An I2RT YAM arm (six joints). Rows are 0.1 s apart.
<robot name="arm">
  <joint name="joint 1" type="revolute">
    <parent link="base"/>
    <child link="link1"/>
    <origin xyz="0 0 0.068"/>
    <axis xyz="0 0 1"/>
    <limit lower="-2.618" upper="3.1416"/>
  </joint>
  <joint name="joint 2" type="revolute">
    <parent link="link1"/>
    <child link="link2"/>
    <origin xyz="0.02 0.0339 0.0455"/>
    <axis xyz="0 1 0"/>
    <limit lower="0" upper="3.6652"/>
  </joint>
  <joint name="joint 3" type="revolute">
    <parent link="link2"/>
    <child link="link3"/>
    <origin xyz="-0.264 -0.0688 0"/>
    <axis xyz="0 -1 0"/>
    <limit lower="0" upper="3.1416"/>
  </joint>
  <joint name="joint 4" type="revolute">
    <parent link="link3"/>
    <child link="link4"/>
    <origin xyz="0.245 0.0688 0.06"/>
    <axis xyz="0 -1 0"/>
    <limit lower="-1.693" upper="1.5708"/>
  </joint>
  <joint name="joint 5" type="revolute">
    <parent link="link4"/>
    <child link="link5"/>
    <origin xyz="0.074 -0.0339 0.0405"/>
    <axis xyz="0 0 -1"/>
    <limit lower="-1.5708" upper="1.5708"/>
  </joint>
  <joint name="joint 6" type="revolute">
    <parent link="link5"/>
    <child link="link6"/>
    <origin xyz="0.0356 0 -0.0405"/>
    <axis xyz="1 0 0"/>
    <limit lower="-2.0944" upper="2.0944"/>
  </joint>
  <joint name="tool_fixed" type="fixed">
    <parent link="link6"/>
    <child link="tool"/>
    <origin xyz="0 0 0" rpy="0 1.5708 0"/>
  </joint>
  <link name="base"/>
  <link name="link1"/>
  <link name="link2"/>
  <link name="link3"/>
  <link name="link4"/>
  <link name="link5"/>
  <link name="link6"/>
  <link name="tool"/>
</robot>
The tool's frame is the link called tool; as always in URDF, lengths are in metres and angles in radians.
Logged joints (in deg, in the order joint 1, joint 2, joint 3, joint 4, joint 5, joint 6), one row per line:
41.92 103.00 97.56 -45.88 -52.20 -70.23
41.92 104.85 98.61 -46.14 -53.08 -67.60
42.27 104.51 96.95 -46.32 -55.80 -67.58
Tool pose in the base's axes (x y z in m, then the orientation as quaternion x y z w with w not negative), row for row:
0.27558 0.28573 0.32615 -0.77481 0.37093 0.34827 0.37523
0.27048 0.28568 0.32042 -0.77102 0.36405 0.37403 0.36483
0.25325 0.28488 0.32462 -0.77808 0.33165 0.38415 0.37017
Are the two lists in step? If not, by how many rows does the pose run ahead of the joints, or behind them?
The pose runs 1 row ahead of the joints: the pose in row i belongs to the joints in row i + 1.
